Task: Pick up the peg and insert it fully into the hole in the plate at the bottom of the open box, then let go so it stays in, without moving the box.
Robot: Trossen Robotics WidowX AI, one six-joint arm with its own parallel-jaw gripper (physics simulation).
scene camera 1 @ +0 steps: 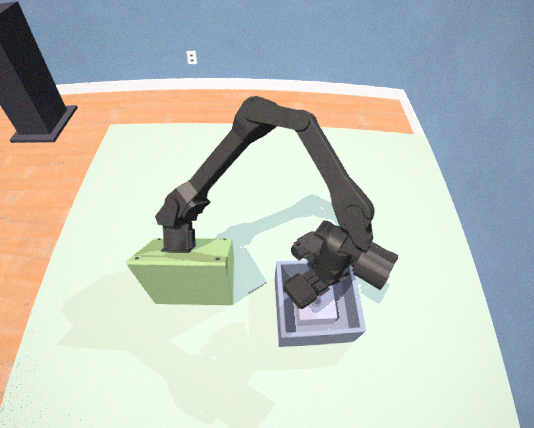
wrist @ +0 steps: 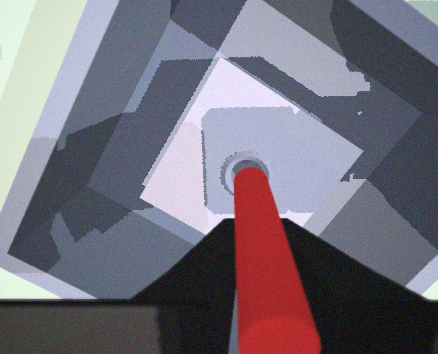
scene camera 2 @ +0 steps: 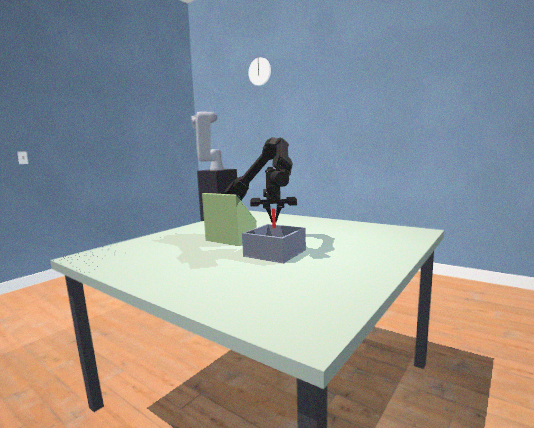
Scene:
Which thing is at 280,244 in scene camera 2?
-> A grey-blue box.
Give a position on a pale square plate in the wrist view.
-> At 235,117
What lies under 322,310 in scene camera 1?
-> A pale square plate.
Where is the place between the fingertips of my gripper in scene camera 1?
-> At 320,288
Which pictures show the grey-blue box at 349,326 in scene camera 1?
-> Scene camera 1, the wrist view and scene camera 2: all of them.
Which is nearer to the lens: the grey-blue box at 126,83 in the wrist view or the red peg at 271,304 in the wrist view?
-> The red peg.

